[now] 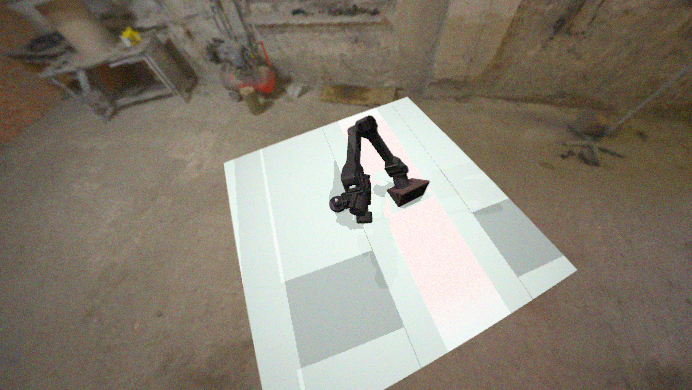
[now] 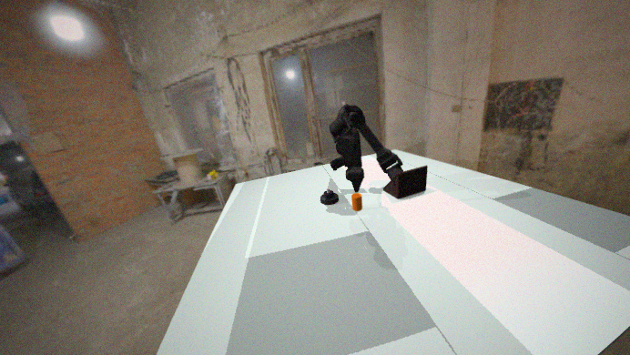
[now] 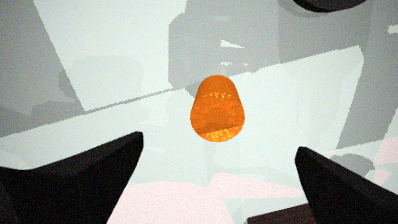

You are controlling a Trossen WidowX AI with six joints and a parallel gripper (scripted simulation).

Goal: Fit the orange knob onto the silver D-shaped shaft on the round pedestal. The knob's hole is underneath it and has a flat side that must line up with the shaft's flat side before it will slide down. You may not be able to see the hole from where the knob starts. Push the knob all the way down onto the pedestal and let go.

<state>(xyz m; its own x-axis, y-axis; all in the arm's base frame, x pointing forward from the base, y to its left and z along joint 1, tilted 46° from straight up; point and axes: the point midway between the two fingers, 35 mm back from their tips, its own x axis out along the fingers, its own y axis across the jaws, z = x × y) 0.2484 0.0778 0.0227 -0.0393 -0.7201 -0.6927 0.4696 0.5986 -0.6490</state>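
Now: the orange knob 50 mm below my gripper tip. The rest, counted from my gripper tip: round pedestal 70 mm ahead, 130 mm to the right, 70 mm below.
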